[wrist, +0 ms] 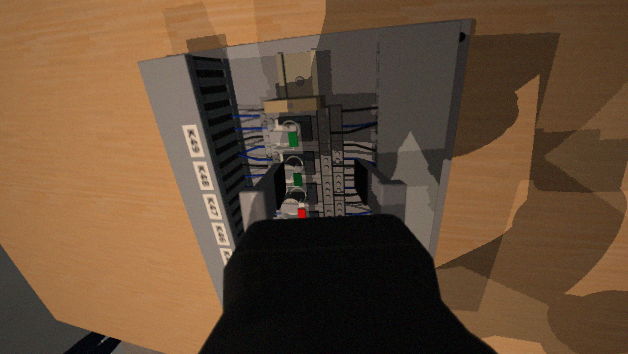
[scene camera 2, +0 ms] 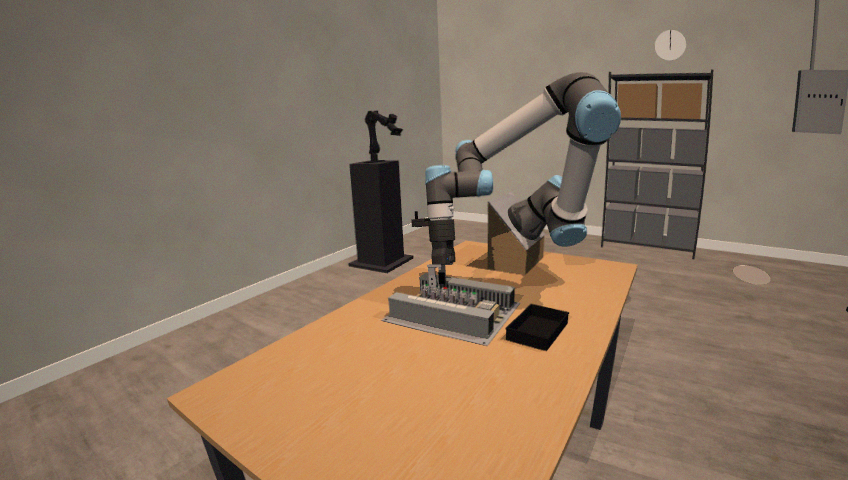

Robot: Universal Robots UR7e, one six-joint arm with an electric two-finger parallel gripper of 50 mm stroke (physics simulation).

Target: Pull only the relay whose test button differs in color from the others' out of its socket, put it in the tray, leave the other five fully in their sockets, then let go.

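Places are measured from the arm's base along level axes (x right, y back, z down), in centimetres.
Pixels of known places: gripper, fingertip midpoint: (wrist: 319, 175) (scene camera 2: 437, 285); arm's base, origin of the base link: (scene camera 2: 522, 223).
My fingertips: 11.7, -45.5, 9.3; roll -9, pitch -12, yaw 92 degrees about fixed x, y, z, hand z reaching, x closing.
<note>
Ahead of a thing's pixels: the offset from my fingertips to its middle, as dx, dy, dz. "spot": to the spot under its first point.
The relays stand in a row in their sockets between two grey wire ducts. One relay with a red test button @[-3.2, -2.4, +1.9] (scene camera 2: 444, 289) (wrist: 301, 213) is partly hidden by the gripper body in the wrist view. Relays with green buttons stand in the same row, among them one (scene camera 2: 463, 293) (wrist: 297, 179) and another (scene camera 2: 473, 295) (wrist: 293, 139). My gripper (scene camera 2: 437, 278) (wrist: 319, 175) is open and empty, pointing down low over the row, its fingers on either side of the row's line. The black tray @[spot: -30.7, -11.7, +4.9] (scene camera 2: 526, 339) stands beside the panel; no relay shows in it.
The front wire duct @[-6.1, -11.0, +3.3] (scene camera 2: 440, 314) (wrist: 165, 100) carries labels, K49 to K46 readable, and rises beside the relays. The rear duct @[spot: -17.8, +4.1, +0.9] (scene camera 2: 499, 292) runs along their other side. Blue and black wires flank the sockets. A wedge-shaped base (scene camera 2: 505, 252) stands at the table's far end.
</note>
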